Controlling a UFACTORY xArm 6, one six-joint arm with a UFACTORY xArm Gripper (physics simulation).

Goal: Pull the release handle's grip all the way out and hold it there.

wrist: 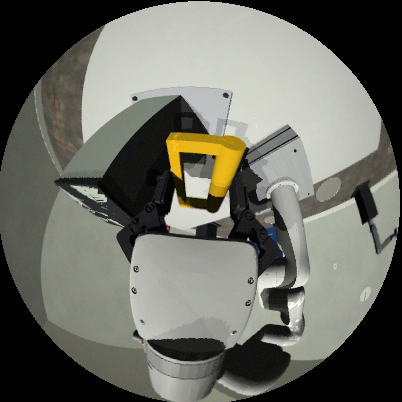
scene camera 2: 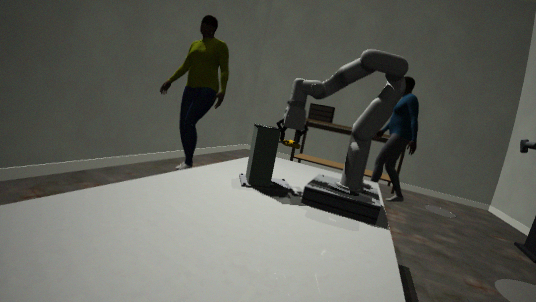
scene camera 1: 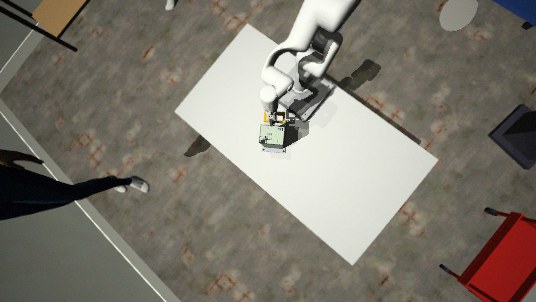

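The release handle's yellow grip point(scene camera 1: 265, 118) point(scene camera 2: 290, 144) point(wrist: 227, 162) is a rectangular loop with a thick outer bar. It stands out beside the upper part of an upright grey-green housing point(scene camera 1: 272, 135) point(scene camera 2: 263, 155) point(wrist: 115, 130), high above the table. My gripper point(scene camera 2: 290, 140) point(wrist: 202, 178) points down and is shut on the grip, one finger on the housing side and one outside the thick bar. The fingertips are partly hidden behind the grip in the wrist view. The link between grip and housing is hidden, so I cannot tell how far out the grip stands.
The housing's base plate point(scene camera 1: 273, 150) point(wrist: 215, 100) sits on the white table point(scene camera 1: 325, 190) point(scene camera 2: 175, 240) point(wrist: 280, 65). The robot's base point(scene camera 2: 345, 200) point(wrist: 292, 167) is close by on the grip's side. Two people point(scene camera 2: 207, 62) point(scene camera 2: 402, 117) and a workbench point(scene camera 2: 337, 128) stand beyond the table.
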